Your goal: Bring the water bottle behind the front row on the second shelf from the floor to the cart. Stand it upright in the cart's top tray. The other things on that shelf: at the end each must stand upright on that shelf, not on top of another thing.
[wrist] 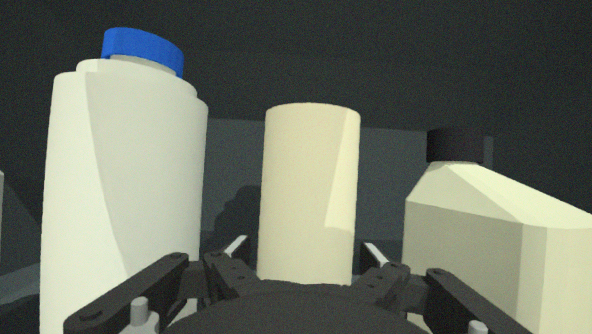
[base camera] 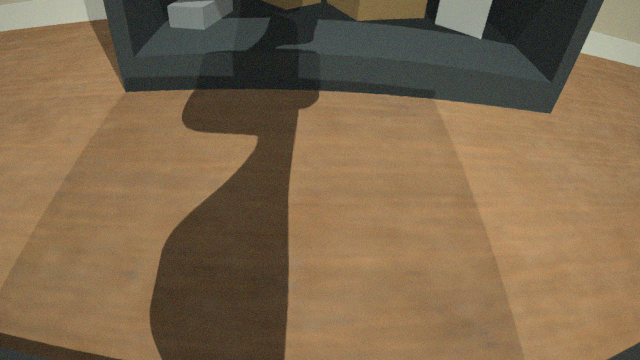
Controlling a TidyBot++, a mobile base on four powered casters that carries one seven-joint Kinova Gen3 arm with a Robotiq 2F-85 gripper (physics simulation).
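Places are measured from the arm's base along level axes (x ahead, y left, z up), in millimetres.
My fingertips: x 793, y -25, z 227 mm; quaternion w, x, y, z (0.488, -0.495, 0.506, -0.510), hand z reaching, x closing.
Observation:
Behind a point stands the place of what it marks.
A plain cream cylinder point(wrist: 309, 190) @(x 732, y -23, z 276 mm) stands upright in the middle of the wrist view. My gripper point(wrist: 304, 253) @(x 793, y -25, z 227 mm) is open, one finger on each side of the cylinder's lower part in this view, with gaps showing at both sides. A large white bottle with a blue cap point(wrist: 125, 165) @(x 733, y 62, z 282 mm) stands close on the left, partly behind the left finger linkage. A cream angular bottle with a black cap point(wrist: 465, 240) @(x 740, y -101, z 255 mm) stands on the right, its lower part hidden by the right linkage. No water bottle can be made out behind these; the space directly behind the cylinder is hidden.
The dark shelf unit point(base camera: 370, 75) @(x 692, y -112, z -357 mm) stands ahead in the base view. A grey box point(base camera: 187, 16) @(x 811, y 260, z -292 mm), brown boxes point(base camera: 392, 9) @(x 928, y -184, z -295 mm) and a white box point(base camera: 462, 15) @(x 914, y -353, z -277 mm) stand on its lowest shelf. A thin edge of another object shows at the wrist view's far left. The cart shows in neither view.

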